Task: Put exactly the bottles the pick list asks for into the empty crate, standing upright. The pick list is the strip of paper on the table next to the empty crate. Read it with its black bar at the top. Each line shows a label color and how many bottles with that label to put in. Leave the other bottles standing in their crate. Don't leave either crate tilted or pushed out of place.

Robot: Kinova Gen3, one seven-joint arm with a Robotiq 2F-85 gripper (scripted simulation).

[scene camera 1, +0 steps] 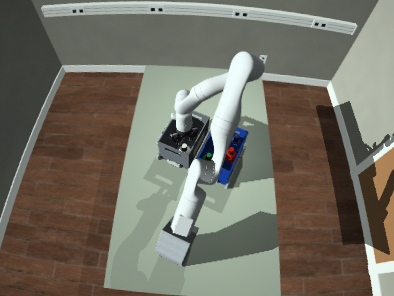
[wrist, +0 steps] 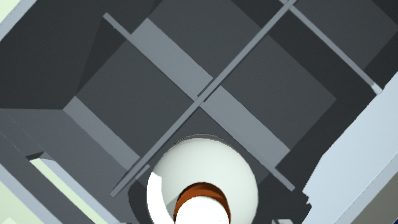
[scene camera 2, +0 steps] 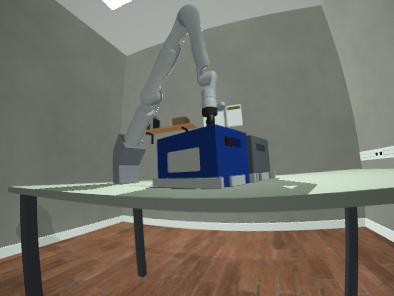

Scene:
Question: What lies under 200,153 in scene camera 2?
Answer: A blue crate.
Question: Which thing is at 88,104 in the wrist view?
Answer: A grey crate.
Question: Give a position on a grey crate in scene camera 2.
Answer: At 258,154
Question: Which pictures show the grey crate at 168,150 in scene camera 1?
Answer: Scene camera 1, the wrist view and scene camera 2: all of them.

